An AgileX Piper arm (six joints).
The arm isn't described. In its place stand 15 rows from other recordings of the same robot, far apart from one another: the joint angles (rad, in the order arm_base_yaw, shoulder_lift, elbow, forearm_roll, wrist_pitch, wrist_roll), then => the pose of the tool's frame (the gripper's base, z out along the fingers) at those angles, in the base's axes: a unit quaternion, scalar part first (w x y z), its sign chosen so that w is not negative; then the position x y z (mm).
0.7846, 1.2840, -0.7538, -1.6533, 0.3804, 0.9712 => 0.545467, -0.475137, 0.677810, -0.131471, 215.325, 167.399, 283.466
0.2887, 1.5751, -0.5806, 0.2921, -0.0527, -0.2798 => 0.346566, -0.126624, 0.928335, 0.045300, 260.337, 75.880, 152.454
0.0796, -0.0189, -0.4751, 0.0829, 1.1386, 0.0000 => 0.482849, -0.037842, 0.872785, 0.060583, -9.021, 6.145, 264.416
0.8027, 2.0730, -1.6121, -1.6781, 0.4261, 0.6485 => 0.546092, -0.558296, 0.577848, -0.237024, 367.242, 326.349, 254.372
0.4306, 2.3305, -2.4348, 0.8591, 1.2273, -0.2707 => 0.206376, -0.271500, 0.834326, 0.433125, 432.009, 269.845, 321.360
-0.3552, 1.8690, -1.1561, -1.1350, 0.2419, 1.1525 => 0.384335, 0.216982, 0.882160, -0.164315, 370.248, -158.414, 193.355
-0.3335, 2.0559, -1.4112, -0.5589, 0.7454, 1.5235 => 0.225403, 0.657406, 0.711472, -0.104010, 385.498, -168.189, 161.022
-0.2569, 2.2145, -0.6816, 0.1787, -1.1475, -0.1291 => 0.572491, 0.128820, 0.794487, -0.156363, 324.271, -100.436, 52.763
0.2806, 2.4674, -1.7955, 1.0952, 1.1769, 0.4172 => 0.233530, -0.302135, -0.831212, -0.404059, 434.618, 203.005, 97.698
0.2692, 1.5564, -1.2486, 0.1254, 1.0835, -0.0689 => 0.126153, -0.145016, 0.978728, 0.071747, 294.379, 91.651, 285.346
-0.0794, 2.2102, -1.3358, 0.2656, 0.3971, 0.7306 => 0.156780, 0.484380, 0.850710, 0.130725, 426.626, -24.678, 81.046
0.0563, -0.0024, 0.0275, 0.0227, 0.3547, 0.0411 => 0.595265, 0.000092, 0.802605, 0.038536, 53.415, 3.729, 172.203
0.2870, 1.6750, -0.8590, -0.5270, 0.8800, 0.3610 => 0.045506, -0.133913, 0.970928, -0.193119, 271.201, 43.265, 165.425
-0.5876, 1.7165, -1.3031, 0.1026, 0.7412, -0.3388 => 0.241705, 0.147806, 0.956266, -0.072708, 309.585, -198.649, 257.872
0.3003, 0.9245, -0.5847, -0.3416, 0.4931, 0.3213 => 0.417082, -0.095417, 0.903823, -0.006497, 172.885, 38.430, 270.990
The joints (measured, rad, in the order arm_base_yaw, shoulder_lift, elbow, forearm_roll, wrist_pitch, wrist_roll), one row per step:
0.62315 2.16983 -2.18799 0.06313 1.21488 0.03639
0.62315 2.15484 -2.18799 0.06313 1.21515 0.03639
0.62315 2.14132 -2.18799 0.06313 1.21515 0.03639
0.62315 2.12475 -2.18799 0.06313 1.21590 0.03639
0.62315 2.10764 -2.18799 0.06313 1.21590 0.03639
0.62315 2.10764 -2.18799 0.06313 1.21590 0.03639
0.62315 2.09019 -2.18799 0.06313 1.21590 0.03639
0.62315 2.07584 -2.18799 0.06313 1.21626 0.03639
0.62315 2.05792 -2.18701 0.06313 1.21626 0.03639
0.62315 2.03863 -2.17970 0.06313 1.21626 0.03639
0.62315 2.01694 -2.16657 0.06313 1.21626 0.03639
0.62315 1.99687 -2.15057 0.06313 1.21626 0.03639
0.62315 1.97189 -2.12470 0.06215 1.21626 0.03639
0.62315 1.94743 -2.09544 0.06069 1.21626 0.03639
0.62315 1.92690 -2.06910 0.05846 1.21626 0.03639
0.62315 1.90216 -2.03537 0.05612 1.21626 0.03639
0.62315 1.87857 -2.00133 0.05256 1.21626 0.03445
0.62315 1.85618 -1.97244 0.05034 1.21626 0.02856
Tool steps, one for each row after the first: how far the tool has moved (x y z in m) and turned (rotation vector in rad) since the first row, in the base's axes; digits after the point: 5 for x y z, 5 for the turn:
-0.00223 -0.00160 0.00714 0.00859 -0.01195 0.00002
-0.00430 -0.00309 0.01356 0.01648 -0.02293 0.00002
-0.00699 -0.00502 0.02134 0.02571 -0.03579 0.00006
-0.00982 -0.00705 0.02936 0.03569 -0.04968 0.00006
-0.00982 -0.00705 0.02936 0.03569 -0.04968 0.00006
-0.01282 -0.00921 0.03747 0.04588 -0.06385 0.00006
-0.01540 -0.01106 0.04407 0.05404 -0.07521 0.00009
-0.01870 -0.01343 0.05199 0.06392 -0.08897 0.00009
-0.02235 -0.01606 0.05862 0.07091 -0.09870 0.00009
-0.02654 -0.01907 0.06455 0.07591 -0.10565 0.00009
-0.03046 -0.02189 0.06882 0.07828 -0.10895 0.00009
-0.03534 -0.02550 0.07228 0.07698 -0.10880 -0.00008
-0.04015 -0.02910 0.07438 0.07301 -0.10574 -0.00033
-0.04418 -0.03224 0.07550 0.06783 -0.10230 -0.00070
-0.04913 -0.03604 0.07614 0.06071 -0.09635 -0.00106
-0.05387 -0.03982 0.07606 0.05104 -0.09056 0.00011
-0.05848 -0.04337 0.07685 0.04331 -0.08849 0.00494

